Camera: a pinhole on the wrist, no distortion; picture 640 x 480 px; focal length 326.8 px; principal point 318.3 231.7 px. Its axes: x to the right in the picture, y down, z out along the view. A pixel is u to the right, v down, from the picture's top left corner.
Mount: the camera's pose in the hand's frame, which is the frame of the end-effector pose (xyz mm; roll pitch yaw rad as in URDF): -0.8 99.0 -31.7 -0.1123 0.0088 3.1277
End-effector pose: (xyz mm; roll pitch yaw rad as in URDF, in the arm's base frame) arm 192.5 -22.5 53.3 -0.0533 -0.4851 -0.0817
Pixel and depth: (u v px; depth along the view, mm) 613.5 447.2 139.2
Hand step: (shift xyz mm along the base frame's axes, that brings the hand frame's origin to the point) -158.3 12.0 24.2
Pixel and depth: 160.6 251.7 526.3
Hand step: -6.7 31.3 547.9
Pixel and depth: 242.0 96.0 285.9
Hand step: -46.0 202.4 256.6
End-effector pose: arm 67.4 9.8 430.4 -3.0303 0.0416 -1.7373
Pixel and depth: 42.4 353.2 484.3
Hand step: 120.9 -408.8 -431.1
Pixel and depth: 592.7 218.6 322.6
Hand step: 1.2 290.7 -283.3
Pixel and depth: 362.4 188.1 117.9
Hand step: -86.5 36.6 -97.0
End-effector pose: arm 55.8 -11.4 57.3 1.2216 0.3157 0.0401
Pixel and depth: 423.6 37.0 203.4
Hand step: 17.7 -104.1 256.9
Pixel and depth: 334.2 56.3 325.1
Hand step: 93.5 -207.6 317.6
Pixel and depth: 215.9 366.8 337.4
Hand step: 114.3 -294.1 -7.4
